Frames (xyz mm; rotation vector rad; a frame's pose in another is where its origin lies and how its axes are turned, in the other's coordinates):
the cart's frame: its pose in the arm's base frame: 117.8 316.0 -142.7 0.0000 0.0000 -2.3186
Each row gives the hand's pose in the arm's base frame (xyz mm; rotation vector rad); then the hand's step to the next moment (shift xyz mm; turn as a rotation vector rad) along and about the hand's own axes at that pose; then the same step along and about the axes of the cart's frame.
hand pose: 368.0 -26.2 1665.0 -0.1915 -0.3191 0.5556
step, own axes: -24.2 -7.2 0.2 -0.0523 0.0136 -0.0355
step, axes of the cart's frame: 24.9 1.3 -3.8 0.0396 -0.0127 -0.0495
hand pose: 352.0 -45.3 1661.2 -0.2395 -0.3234 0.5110
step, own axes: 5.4 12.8 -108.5 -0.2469 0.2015 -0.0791
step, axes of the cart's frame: -24.4 29.1 -102.6 0.1551 -0.2151 -0.1937
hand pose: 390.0 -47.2 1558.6 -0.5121 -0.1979 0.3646
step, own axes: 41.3 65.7 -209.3 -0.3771 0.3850 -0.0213
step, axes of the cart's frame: -34.8 71.6 -208.6 0.1927 -0.4372 -0.2502
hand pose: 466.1 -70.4 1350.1 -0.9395 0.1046 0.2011
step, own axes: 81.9 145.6 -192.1 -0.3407 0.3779 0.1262
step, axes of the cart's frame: 12.6 77.3 -242.2 0.0794 -0.4914 -0.1644
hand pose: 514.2 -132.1 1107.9 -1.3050 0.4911 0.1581
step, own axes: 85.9 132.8 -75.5 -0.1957 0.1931 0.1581
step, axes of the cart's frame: 32.4 38.2 -167.9 -0.0305 -0.3103 -0.0581
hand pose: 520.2 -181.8 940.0 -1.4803 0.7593 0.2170
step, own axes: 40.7 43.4 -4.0 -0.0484 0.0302 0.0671
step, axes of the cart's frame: 5.1 11.1 -58.4 -0.0383 -0.0793 -0.0026
